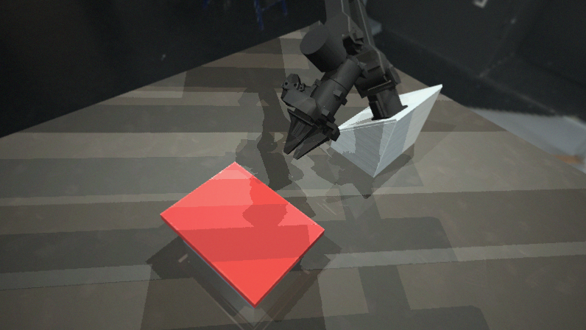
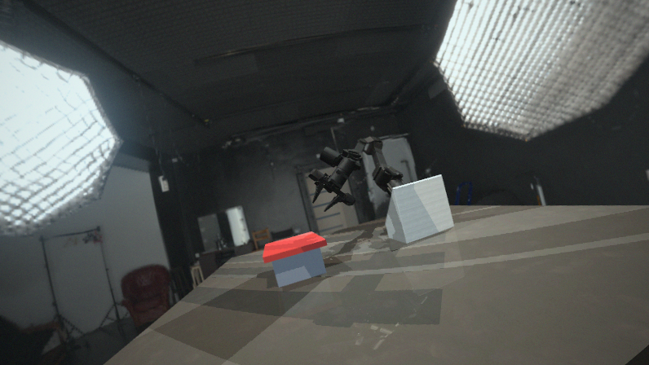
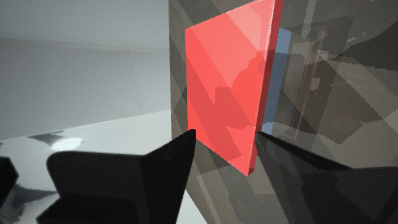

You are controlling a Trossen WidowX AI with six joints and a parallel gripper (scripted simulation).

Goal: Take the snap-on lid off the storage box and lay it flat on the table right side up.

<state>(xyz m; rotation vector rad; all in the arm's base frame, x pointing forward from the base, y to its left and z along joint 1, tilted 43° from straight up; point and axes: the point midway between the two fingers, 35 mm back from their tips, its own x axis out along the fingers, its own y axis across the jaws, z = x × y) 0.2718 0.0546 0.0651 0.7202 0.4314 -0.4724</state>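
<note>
The red lid is 12 cm ahead of my gripper tip, 10 cm below it and 2 cm to the left of it. Round my gripper tip: storage box 15 cm below, 12 cm ahead, 2 cm to the left.
</note>
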